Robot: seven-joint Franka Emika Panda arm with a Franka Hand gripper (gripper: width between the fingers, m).
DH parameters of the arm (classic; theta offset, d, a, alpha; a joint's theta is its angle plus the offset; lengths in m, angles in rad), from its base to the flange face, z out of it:
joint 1: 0 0.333 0 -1.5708
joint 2: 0 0 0 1.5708
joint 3: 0 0.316 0.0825 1.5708
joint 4: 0 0 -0.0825 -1.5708
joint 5: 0 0.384 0 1.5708
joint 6: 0 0 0.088 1.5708
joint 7: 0 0.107 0 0
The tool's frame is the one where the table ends.
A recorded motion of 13 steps. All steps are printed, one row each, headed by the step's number.
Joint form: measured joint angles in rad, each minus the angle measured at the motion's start. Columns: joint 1, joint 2, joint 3, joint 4, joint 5, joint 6, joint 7.
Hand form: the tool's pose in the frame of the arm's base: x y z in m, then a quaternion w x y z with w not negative. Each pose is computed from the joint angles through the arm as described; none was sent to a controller.
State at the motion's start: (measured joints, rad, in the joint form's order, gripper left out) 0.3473 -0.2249 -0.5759 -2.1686 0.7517 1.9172 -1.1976
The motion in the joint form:
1: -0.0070 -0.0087 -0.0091 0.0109 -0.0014 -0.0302 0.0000
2: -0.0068 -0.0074 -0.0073 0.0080 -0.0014 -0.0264 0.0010
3: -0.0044 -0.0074 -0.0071 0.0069 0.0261 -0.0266 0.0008
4: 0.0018 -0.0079 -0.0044 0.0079 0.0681 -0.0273 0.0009
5: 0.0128 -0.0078 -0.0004 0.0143 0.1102 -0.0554 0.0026
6: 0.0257 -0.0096 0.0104 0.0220 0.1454 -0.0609 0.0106
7: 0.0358 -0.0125 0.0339 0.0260 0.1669 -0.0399 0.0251
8: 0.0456 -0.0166 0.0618 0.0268 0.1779 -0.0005 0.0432
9: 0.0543 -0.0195 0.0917 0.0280 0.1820 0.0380 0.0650
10: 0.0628 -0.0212 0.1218 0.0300 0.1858 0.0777 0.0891
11: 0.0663 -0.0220 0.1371 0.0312 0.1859 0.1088 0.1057
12: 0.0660 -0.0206 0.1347 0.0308 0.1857 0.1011 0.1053
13: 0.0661 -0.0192 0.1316 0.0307 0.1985 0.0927 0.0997
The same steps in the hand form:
1: 0.4868 -0.0846 0.4992 0.33214 -0.86010 -0.31034 -0.23151
2: 0.4871 -0.0836 0.4976 0.33174 -0.86080 -0.30964 -0.23041
3: 0.4879 -0.0811 0.4985 0.34119 -0.85730 -0.30405 -0.23702
4: 0.4898 -0.0751 0.5017 0.35538 -0.85079 -0.29788 -0.24725
5: 0.4908 -0.0635 0.5064 0.37832 -0.83958 -0.29934 -0.24977
6: 0.4934 -0.0504 0.5134 0.39235 -0.83115 -0.30011 -0.25531
7: 0.4968 -0.0353 0.5197 0.39524 -0.82800 -0.30045 -0.26066
8: 0.5002 -0.0200 0.5251 0.39044 -0.82868 -0.29958 -0.26665
9: 0.5029 -0.0041 0.5300 0.38431 -0.83060 -0.29931 -0.26985
10: 0.5053 0.0118 0.5348 0.37817 -0.83288 -0.29777 -0.27319
11: 0.5072 0.0183 0.5377 0.37171 -0.83600 -0.29303 -0.27763
12: 0.5069 0.0179 0.5364 0.37384 -0.83583 -0.29342 -0.27486
13: 0.5068 0.0176 0.5358 0.37999 -0.83315 -0.29247 -0.27555

